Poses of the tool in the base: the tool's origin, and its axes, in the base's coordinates. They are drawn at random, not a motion.
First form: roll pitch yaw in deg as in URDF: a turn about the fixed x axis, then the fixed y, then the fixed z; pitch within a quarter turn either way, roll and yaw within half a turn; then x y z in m.
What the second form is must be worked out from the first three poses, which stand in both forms.
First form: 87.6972 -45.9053 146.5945 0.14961 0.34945 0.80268
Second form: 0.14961 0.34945 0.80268 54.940 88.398 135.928
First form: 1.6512 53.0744 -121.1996 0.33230 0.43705 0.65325
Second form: 0.33230 0.43705 0.65325 -123.265 53.092 1.241
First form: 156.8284 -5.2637 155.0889 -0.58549 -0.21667 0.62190
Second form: -0.58549 -0.21667 0.62190 77.187 156.270 103.177
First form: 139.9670 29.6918 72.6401 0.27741 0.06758 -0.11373
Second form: 0.27741 0.06758 -0.11373 -47.885 131.693 48.444
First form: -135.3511 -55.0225 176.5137 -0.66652 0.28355 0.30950
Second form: -0.66652 0.28355 0.30950 -133.161 114.069 -153.818
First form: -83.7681 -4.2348 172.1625 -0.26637 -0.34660 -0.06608
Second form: -0.26637 -0.34660 -0.06608 -97.375 83.785 -94.260
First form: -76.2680 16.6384 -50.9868 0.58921 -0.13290 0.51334
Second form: 0.58921 -0.13290 0.51334 35.011 76.853 -72.900
